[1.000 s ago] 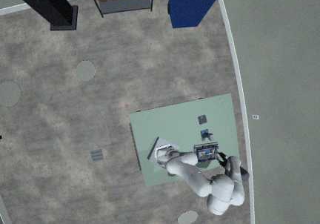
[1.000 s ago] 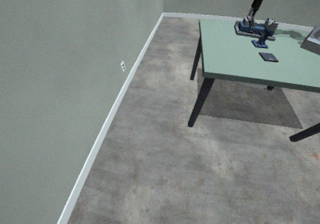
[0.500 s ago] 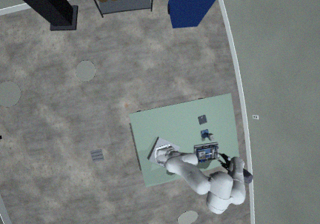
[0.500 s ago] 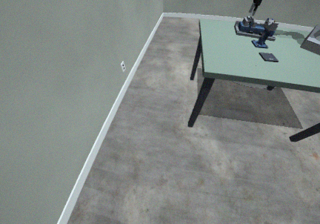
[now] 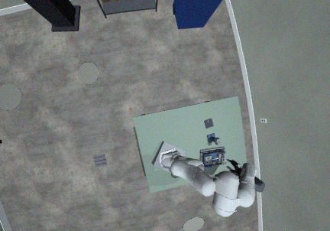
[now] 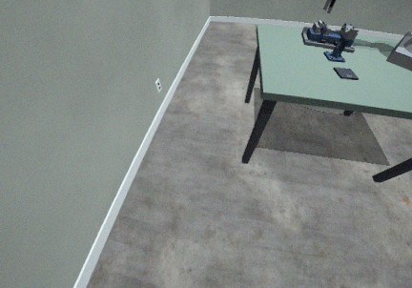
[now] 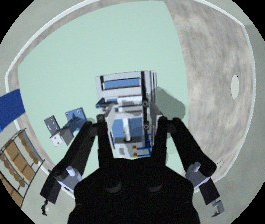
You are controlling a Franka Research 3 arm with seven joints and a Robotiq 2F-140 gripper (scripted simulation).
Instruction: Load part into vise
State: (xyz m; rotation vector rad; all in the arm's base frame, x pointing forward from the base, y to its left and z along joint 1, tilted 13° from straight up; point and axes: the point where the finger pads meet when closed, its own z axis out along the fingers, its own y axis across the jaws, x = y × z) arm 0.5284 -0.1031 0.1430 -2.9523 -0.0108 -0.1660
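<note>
Now: hand 10 mm past the part and 90 mm above it. Round my hand: vise 80 mm behind, 20 mm to the left, 150 mm below.
</note>
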